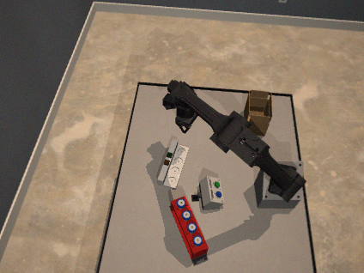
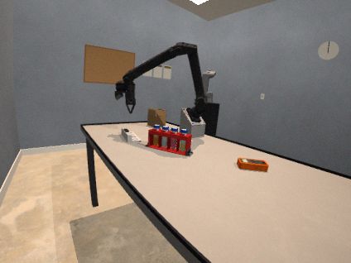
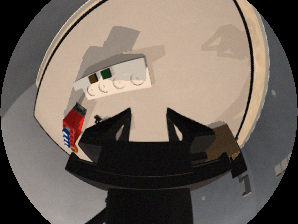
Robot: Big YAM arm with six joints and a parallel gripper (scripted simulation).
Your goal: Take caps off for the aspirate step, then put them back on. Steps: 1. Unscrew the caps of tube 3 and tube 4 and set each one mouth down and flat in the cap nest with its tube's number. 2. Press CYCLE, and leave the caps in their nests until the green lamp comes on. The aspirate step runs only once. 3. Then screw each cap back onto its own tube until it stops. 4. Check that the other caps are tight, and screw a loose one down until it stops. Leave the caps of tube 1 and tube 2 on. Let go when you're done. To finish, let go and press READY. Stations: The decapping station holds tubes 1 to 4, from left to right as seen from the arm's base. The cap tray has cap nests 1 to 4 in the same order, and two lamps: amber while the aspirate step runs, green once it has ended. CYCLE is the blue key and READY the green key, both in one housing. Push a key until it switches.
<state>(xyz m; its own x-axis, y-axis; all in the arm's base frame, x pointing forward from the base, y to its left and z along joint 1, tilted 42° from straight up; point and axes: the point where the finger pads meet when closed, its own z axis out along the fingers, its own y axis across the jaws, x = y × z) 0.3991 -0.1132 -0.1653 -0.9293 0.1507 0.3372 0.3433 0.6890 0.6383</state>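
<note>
Now: hand 340 mm to the right of the blue tube cap, 40 mm above it and 20 mm past it. Also, from my hand: green key: 210 mm to the left, 160 mm behind, 80 mm below; then key housing: 230 mm to the left, 150 mm behind, 100 mm below; then blue key: 250 mm to the left, 170 mm behind, 80 mm below.
</note>
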